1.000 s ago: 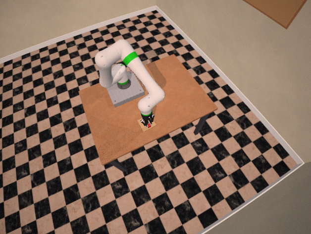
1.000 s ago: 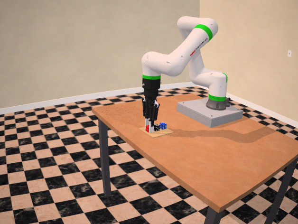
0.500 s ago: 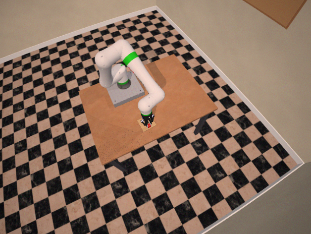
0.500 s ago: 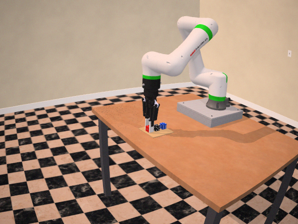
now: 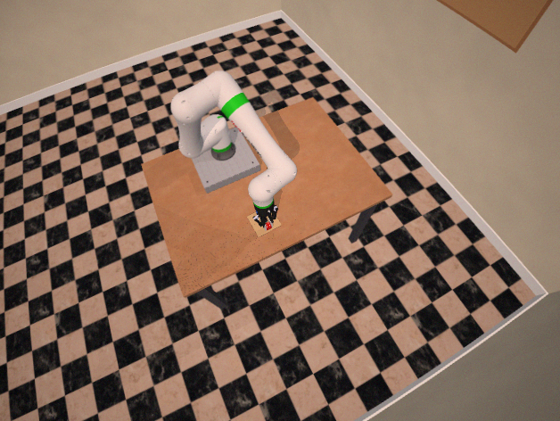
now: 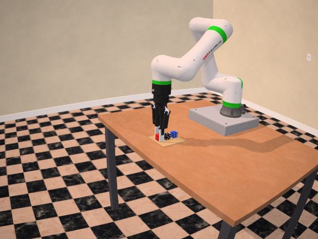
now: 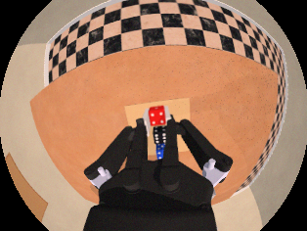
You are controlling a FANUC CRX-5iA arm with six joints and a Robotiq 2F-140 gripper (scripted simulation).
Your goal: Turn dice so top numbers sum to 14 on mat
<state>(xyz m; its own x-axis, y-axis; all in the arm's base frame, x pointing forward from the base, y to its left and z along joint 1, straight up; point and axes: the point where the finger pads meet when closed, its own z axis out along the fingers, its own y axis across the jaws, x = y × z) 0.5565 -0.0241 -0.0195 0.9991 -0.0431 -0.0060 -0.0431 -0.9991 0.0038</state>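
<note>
Now: hand 2 cm above the red die. Round my hand: blue die: 9 cm behind, 2 cm below; then tan mat: 5 cm behind, 4 cm below; then black die: 5 cm behind, 2 cm below.
</note>
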